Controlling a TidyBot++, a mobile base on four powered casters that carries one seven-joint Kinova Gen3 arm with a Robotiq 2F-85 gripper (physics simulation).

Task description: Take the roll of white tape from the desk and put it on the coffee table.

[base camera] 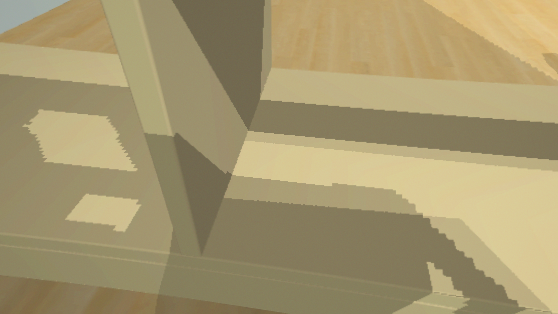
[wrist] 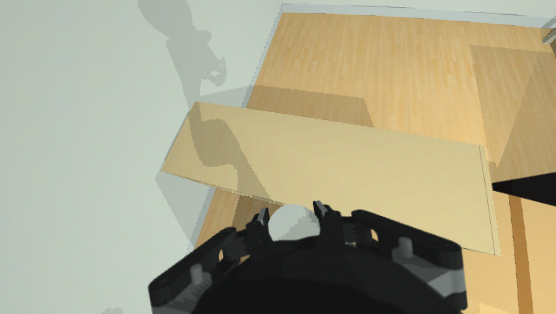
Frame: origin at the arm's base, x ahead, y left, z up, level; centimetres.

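Where they show: gripper, fingertip midpoint: (wrist: pixel 291 213).
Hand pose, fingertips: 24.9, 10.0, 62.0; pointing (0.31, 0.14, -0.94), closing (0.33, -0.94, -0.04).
Things, the pixels of their top centre, and the offset from my fingertips, as dx, dy, dz. Level surfaces: height alone.
- white tape, middle of its top: (wrist: pixel 294 232) -1.6, -0.6, +2.0
- tan box, middle of its top: (wrist: pixel 520 251) +2.5, -91.8, -61.0
- Wooden floor, its level: dz -101.7
My gripper (wrist: pixel 291 213) is shut on the roll of white tape (wrist: pixel 294 225), which shows as a pale round shape between the fingertips at the bottom middle of the wrist view. The gripper and tape are raised above the level of a long, pale wooden shelf unit (wrist: pixel 350 165) (base camera: pixel 125 60). The unit's top lies across the middle of the wrist view, just beyond the tape in the picture. The base view shows its upright divider and lower board up close. I cannot tell whether this unit is the coffee table. The desk cannot be made out.
A pale wall (wrist: pixel 75 150) is on the left, and the arm's shadow falls on it and on the unit's top. A tan box (wrist: pixel 542 250) with a brown strip is at the lower right, near a black pointed shape (wrist: pixel 530 189). Wooden floor (wrist: pixel 325 55) lies beyond the unit.
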